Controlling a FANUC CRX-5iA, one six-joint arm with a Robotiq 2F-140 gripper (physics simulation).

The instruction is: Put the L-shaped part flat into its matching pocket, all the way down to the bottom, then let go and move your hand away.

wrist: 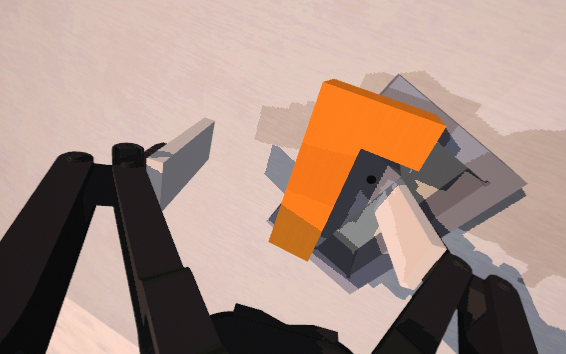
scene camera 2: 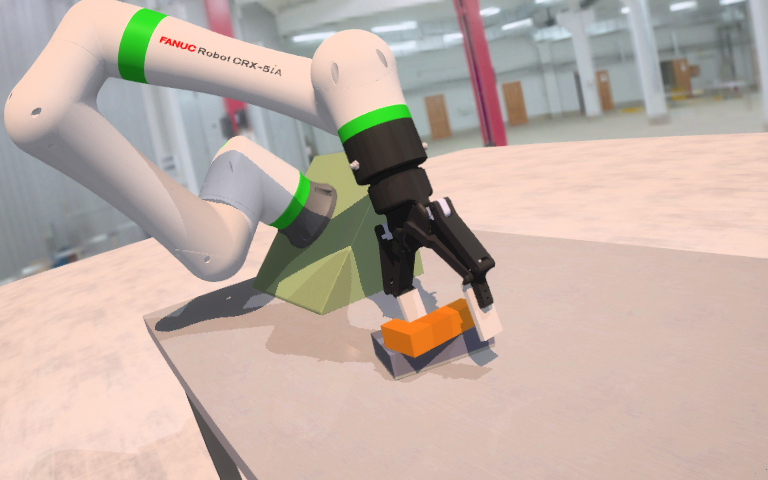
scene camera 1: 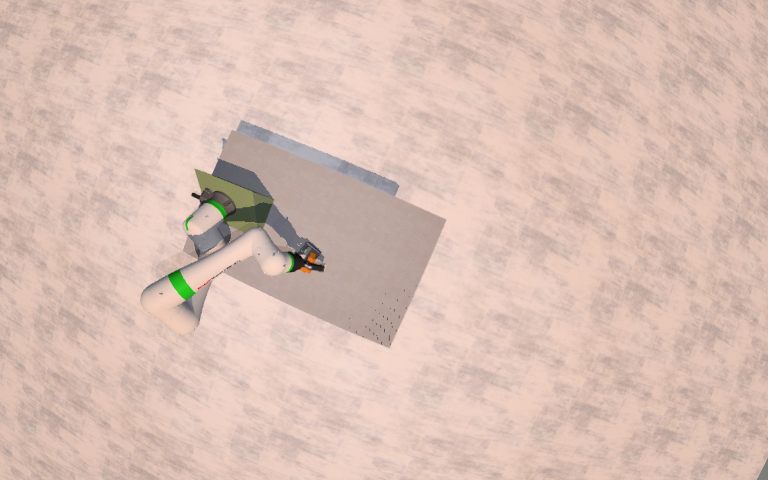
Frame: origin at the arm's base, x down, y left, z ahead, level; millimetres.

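Seen in the pictures: gripper, fingertip midpoint: [wrist: 298,167] [scene camera 2: 456,338] [scene camera 1: 315,261]; arm's base, origin of the base link: [scene camera 2: 314,216] [scene camera 1: 224,202].
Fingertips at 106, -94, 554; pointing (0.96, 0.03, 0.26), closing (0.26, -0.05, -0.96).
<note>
Offsets run from my fingertips to a thing's top centre, as dx, dy, dz. Level surfaces: height alone.
The orange L-shaped part @[-32, -11, -32] [scene camera 1: 312,258] [scene camera 2: 433,332] [wrist: 332,125] lies on top of the grey pocket block @[-3, +1, -56] [scene camera 2: 444,358] [wrist: 475,200], turned relative to it and overhanging its edge. In the wrist view part of the pocket shows open beside the L's inner corner, with a dark round dot in it. My gripper [scene camera 2: 453,318] [wrist: 298,167] is wide open, low at the block. In the wrist view one finger is left of the L, apart from it; the other is over the block on the L's inner side. Whether that finger touches the part or block is unclear.
The block rests on the brown table top @[dx +34] [scene camera 1: 373,243] [scene camera 2: 611,339]. The olive-green faceted pedestal [scene camera 1: 240,195] [scene camera 2: 322,285] stands behind the block, with the arm's base on it. The arm's forearm passes above the table. The table's edge shows at the left in scene camera 2.
</note>
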